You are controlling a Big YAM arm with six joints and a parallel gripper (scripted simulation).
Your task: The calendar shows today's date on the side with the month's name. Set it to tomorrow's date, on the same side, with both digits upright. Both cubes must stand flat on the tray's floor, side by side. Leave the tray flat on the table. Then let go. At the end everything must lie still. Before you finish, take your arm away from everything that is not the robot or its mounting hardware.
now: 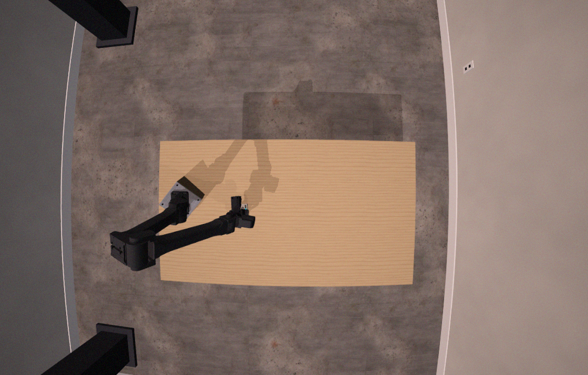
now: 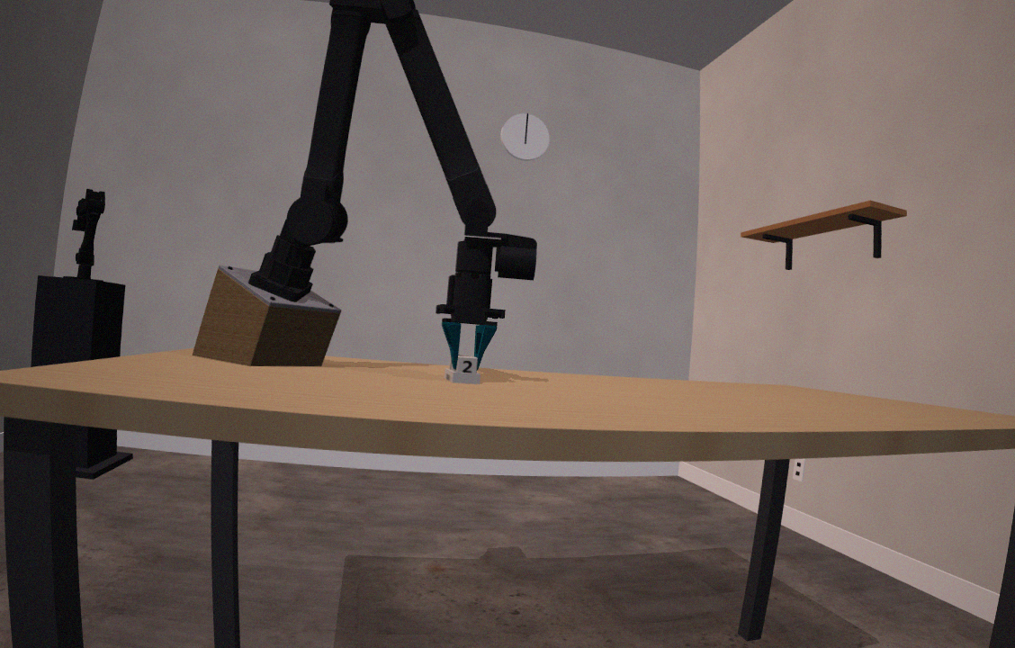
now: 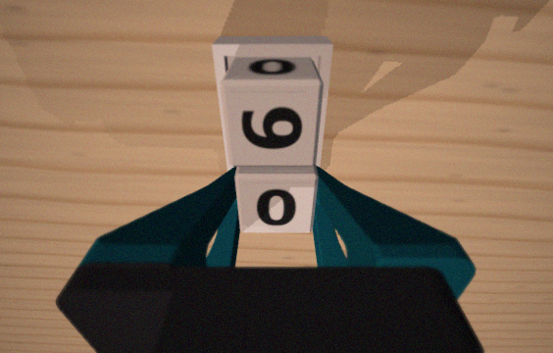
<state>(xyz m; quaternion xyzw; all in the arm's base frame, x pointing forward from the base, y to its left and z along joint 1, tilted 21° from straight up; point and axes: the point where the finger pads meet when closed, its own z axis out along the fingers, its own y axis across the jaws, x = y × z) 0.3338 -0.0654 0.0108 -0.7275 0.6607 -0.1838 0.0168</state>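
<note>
Right now the cube is right at my hand. From my hand the other things lie so: white tray 20 mm to the left, 20 mm below.
</note>
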